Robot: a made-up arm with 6 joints.
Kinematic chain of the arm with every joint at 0, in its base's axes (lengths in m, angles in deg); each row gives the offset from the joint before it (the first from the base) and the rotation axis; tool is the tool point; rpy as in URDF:
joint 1: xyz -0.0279 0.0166 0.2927 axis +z
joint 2: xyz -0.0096 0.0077 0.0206 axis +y
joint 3: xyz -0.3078 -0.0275 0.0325 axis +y
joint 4: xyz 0.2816 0.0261 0.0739 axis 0.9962 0 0.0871
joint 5: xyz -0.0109 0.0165 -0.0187 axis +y
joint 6: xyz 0.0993 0.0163 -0.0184 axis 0.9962 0 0.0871
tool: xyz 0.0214 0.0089 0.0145 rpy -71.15 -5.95 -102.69
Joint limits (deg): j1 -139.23..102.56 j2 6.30..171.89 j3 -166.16..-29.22 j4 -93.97..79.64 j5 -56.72..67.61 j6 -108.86..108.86
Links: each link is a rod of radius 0.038 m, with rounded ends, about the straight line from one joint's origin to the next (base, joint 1, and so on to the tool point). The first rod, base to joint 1, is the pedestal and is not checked.
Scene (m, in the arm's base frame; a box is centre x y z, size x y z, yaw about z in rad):
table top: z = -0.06
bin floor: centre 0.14 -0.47 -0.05 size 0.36 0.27 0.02 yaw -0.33
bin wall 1: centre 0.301 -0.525 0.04 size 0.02 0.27 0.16 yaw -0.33
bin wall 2: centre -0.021 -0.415 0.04 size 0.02 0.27 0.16 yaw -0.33
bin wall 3: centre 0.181 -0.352 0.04 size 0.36 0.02 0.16 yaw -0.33
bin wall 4: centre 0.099 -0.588 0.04 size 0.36 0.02 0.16 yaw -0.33
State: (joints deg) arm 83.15 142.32 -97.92 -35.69 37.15 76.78
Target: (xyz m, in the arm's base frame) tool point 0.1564 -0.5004 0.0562
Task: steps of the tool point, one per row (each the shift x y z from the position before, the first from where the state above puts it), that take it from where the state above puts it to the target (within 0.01 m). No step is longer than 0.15 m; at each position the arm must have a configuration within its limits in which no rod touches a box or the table.
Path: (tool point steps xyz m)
1: 0.1268 -0.0374 0.0026
2: 0.1137 -0.0694 0.0028
3: 0.0926 -0.0973 0.0030
4: 0.0649 -0.1190 0.0032
5: 0.0321 -0.1327 0.0035
6: -0.0032 -0.1376 0.0036
7: -0.0390 -0.1332 0.0040
8: -0.0726 -0.1194 0.0041
9: -0.1015 -0.0974 0.0044
10: -0.1243 -0.0684 0.0047
11: 0.0035 -0.0083 -0.0939
12: -0.0035 0.0083 -0.0960

